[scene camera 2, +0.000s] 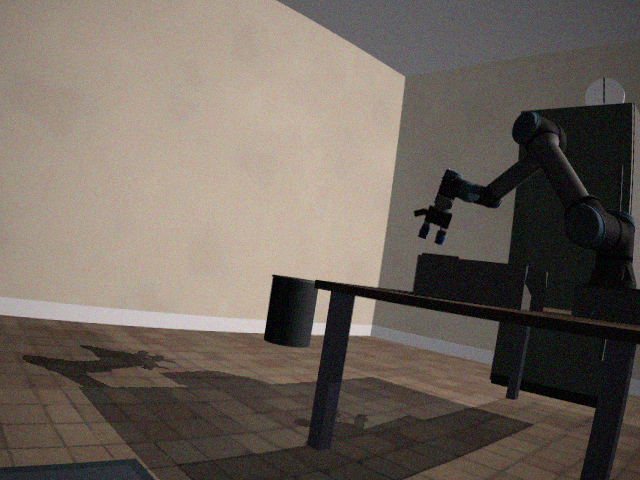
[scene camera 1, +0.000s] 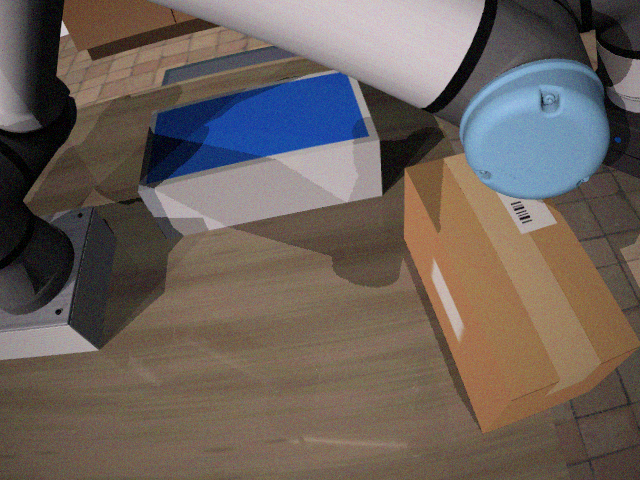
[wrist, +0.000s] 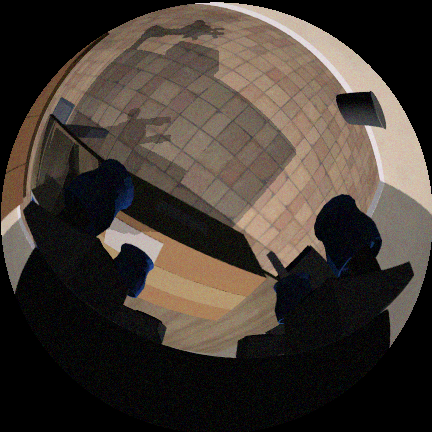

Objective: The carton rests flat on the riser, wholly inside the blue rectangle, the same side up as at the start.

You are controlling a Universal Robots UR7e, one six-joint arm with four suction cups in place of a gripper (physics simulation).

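Where they show: end effector, tool point: [scene camera 2: 430,238] [scene camera 1: 635,180] [wrist: 217,248]; arm's base, origin of the base link: [scene camera 2: 611,289] [scene camera 1: 33,271].
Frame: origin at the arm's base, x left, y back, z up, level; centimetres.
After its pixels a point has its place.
The brown carton [scene camera 1: 485,289] @[z 5.4, x -22.5, y -58.7 cm] [scene camera 2: 465,281] [wrist: 210,260] @[z 5.4, x -23.5, y -71.3 cm] rests on the table at the right in scene camera 1, its tape strip and barcode label facing up. The white riser [scene camera 1: 279,180] @[z -1.6, x 6.3, y -40.1 cm] stands apart from it, to the left. The blue rectangle [scene camera 1: 268,121] @[z 2.6, x 15.3, y -40.5 cm] covers most of the riser's top and carries no carton. My gripper [scene camera 2: 432,235] @[z 13.0, x -19.2, y -77.3 cm] [wrist: 218,250] @[z 13.0, x -19.2, y -77.3 cm] hangs above the carton, its suction cups free with a visible gap below them, so it is open and holds nothing. In scene camera 1 part of its body shows at the right edge; its cups are hidden.
The wooden table [scene camera 1: 248,372] @[z -9.4, x -18.6, y -30.4 cm] [scene camera 2: 382,294] @[z -10.2, x 53.2, y -48.9 cm] ends close to the carton's far side. My arm's base block [scene camera 1: 90,279] @[z -3.9, x -1.2, y -8.5 cm] stands at the left, and the arm reaches over the riser. A dark bin [scene camera 2: 290,311] [wrist: 357,109] and a tall dark cabinet [scene camera 2: 573,175] stand beyond the table.
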